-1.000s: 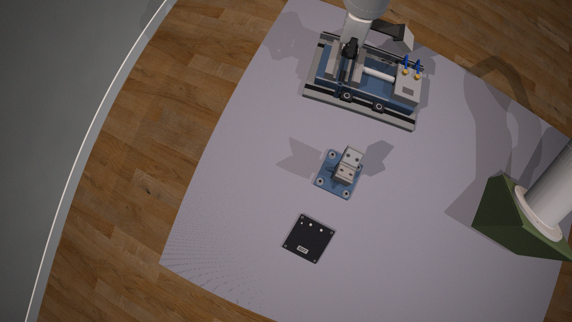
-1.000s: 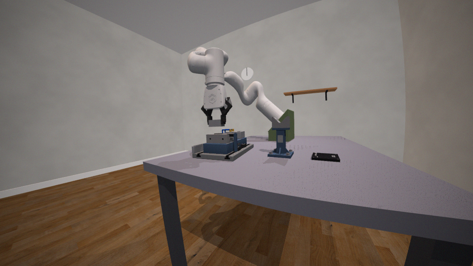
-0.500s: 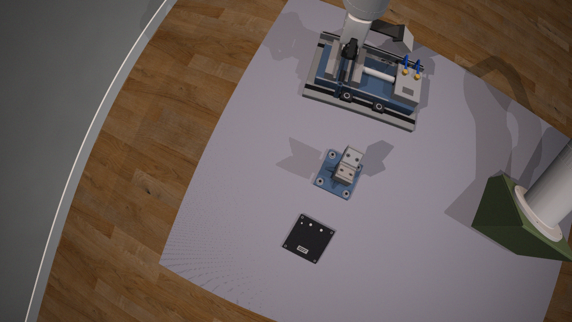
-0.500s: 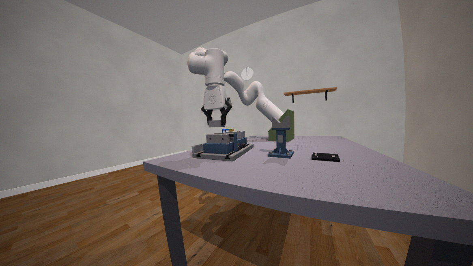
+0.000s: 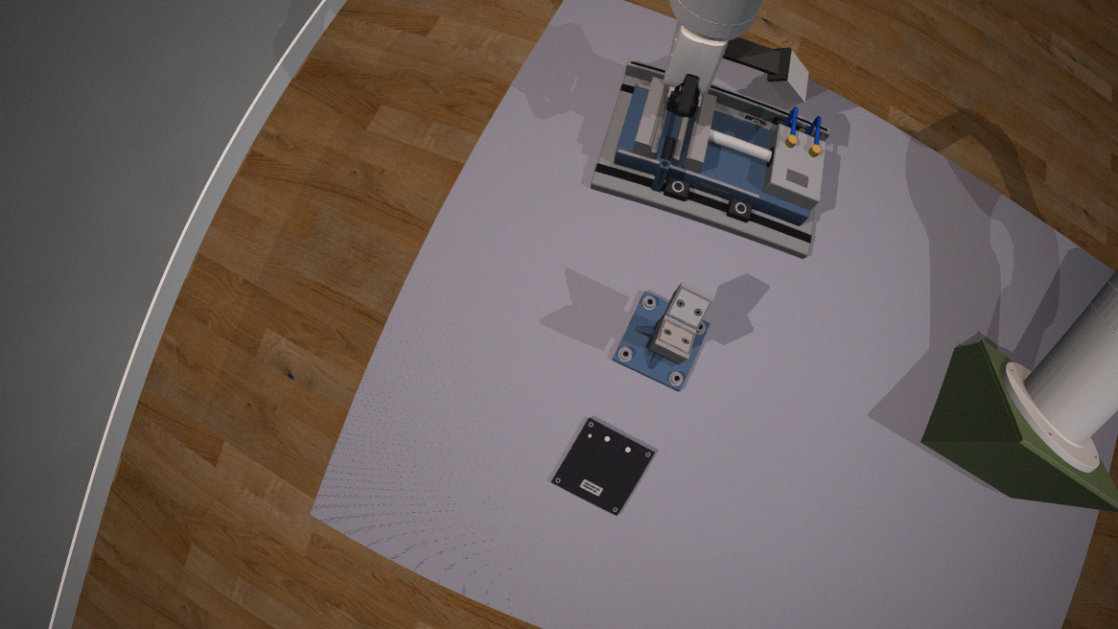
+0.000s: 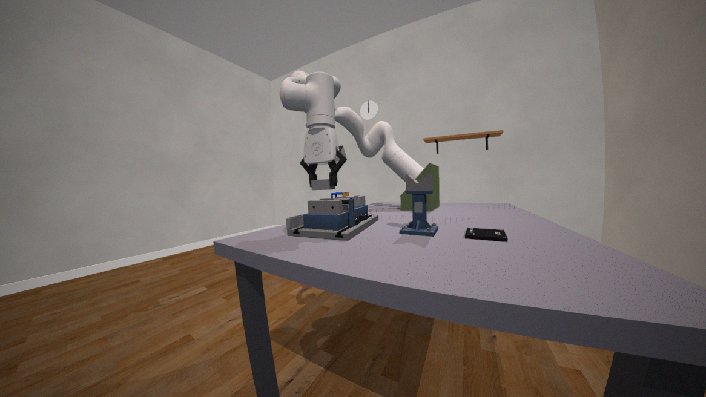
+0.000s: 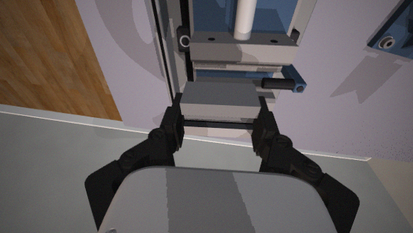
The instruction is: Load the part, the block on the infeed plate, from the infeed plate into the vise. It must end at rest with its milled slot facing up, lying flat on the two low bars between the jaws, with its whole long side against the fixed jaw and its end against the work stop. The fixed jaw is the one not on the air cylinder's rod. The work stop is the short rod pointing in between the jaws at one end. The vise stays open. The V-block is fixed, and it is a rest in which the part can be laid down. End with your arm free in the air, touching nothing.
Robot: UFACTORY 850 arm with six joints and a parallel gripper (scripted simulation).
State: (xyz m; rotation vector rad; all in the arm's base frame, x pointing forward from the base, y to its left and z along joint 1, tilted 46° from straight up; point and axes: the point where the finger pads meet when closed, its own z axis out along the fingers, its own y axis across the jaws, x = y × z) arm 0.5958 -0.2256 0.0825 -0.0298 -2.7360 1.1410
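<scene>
The fixed jaw is 70 mm below my hand, 30 mm ahead of it and 20 mm to the left of it. From my hand the other things lie so: moving jaw: 70 mm below, 30 mm behind, 20 mm to the left; work stop: 70 mm to the left, 60 mm below; part: right at my hand.
</scene>
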